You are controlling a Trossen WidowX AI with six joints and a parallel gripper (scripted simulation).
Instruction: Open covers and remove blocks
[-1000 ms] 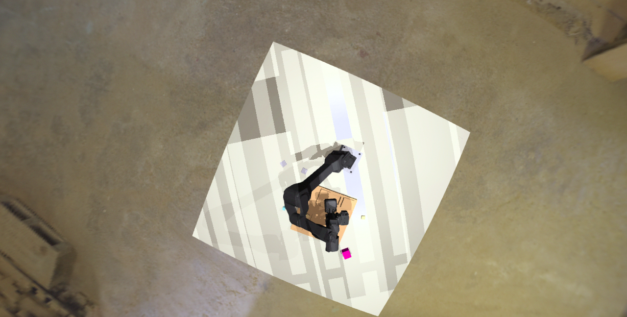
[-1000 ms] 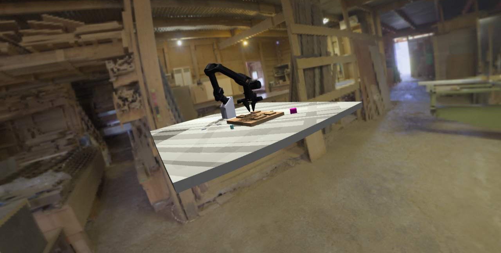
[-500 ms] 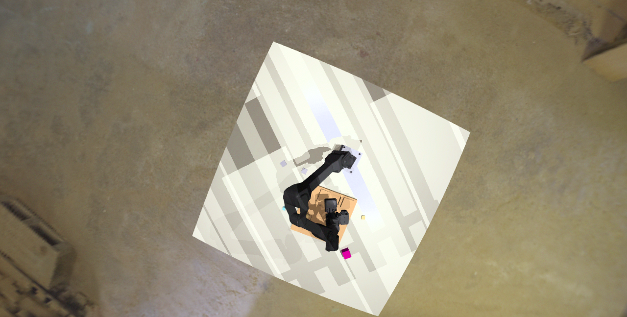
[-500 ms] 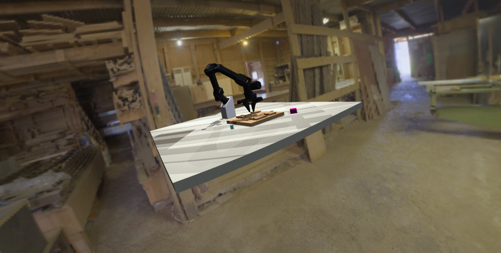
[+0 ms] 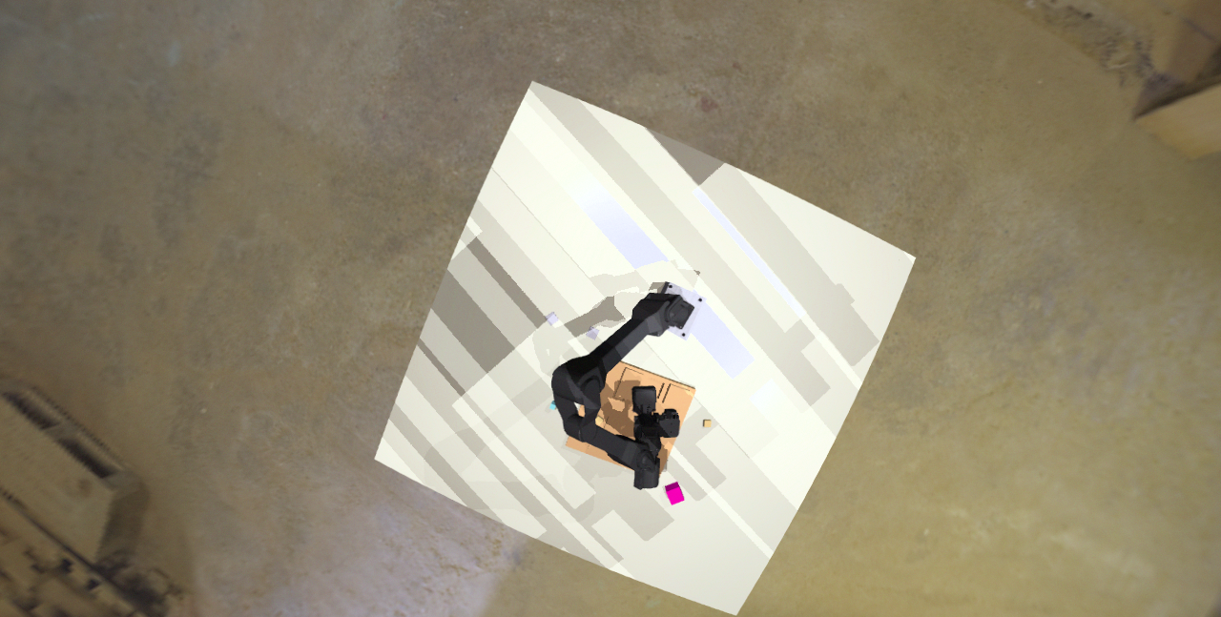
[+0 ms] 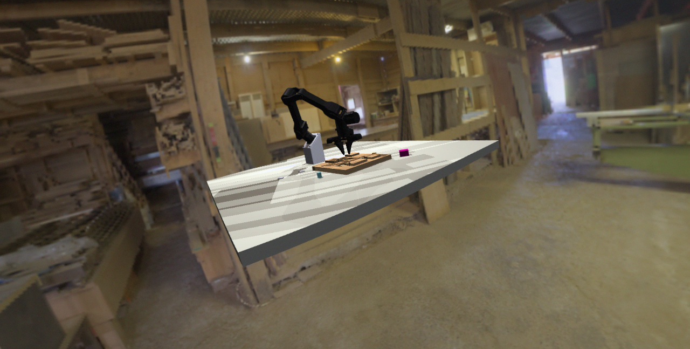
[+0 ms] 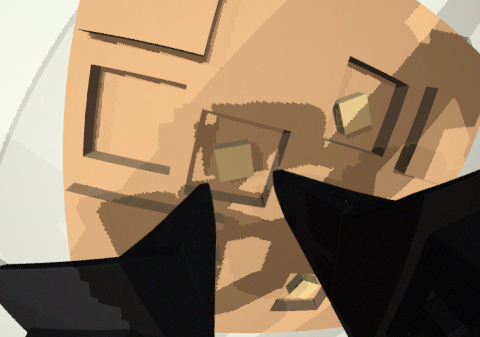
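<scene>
Right now the tan wooden puzzle board is 4 cm ahead of my gripper tip, 1 cm to the left of it and 3 cm below it. The rest, counted from my gripper tip: teal block 13 cm ahead, 22 cm to the right, 3 cm below; then magenta block 20 cm ahead, 23 cm to the left, 3 cm below.
</scene>
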